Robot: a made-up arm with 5 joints.
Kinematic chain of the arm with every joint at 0, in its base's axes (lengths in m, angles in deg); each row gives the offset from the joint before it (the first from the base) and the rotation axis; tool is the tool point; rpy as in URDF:
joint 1: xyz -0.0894 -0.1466 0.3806 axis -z
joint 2: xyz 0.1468 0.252 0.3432 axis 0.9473 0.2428 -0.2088
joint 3: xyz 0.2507 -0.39 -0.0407 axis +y
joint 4: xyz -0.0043 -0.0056 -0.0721 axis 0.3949 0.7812 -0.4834
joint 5: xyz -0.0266 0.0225 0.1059 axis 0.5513 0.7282 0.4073
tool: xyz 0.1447 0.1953 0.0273 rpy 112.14 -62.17 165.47
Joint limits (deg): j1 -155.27..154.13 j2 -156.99..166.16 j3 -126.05..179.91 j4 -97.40..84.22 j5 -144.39..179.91
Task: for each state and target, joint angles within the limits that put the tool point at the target. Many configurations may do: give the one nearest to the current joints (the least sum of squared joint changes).
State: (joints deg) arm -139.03 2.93 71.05 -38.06 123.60
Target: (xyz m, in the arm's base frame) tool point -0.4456 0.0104 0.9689
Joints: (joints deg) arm -130.53 -19.18 84.85 -62.79 130.57
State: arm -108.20 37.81 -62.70 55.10 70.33
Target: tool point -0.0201 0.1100 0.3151
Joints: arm -86.25 84.85 -84.78 73.74 84.63
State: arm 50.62 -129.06 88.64 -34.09 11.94
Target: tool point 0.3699 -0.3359 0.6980
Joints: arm 89.39 -156.08 72.19 -62.52 21.27
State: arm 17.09 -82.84 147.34 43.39 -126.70
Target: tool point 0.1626 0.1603 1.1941
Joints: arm -1.23 -125.25 139.43 46.60 -128.45
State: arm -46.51 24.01 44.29 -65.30 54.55
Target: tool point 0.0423 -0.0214 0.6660
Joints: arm -12.79 25.82 48.29 -76.41 57.28
